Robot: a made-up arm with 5 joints.
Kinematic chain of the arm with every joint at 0, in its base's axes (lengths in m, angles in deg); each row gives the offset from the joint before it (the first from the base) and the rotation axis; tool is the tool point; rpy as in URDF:
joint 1: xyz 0 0 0.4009 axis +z
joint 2: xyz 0 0 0 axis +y
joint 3: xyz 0.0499 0 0.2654 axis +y
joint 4: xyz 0.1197 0 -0.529 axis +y
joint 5: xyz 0.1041 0 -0.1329 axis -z
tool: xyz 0 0 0 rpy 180 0 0
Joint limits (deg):
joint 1: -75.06..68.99
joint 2: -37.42..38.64
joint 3: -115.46..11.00
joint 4: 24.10..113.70
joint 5: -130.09..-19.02
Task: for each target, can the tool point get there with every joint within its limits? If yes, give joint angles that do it. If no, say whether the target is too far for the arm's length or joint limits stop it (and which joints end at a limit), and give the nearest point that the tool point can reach.
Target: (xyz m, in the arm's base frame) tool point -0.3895 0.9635 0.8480
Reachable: no: too far | nearest point 0.2724 0.7093 0.8480 | short by 0.709 m
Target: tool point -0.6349 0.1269 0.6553
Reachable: no: joint limits stop it (at a limit: joint 2, joint 3, joint 4) | nearest point -0.2537 0.0507 0.2407 | short by 0.568 m
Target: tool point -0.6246 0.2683 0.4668
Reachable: no: joint limits stop it (at a limit: joint 2, joint 3) | nearest point -0.2453 0.1054 0.2278 | short by 0.477 m
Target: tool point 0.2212 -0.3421 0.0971
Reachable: yes | joints -57.11 2.97 -32.85 75.95 -93.18
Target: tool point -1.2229 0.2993 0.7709
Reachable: no: too far | nearest point -0.2610 0.0639 0.2248 | short by 1.131 m
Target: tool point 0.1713 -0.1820 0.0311
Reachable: yes | joints -46.73 -18.24 0.88 50.84 -62.22
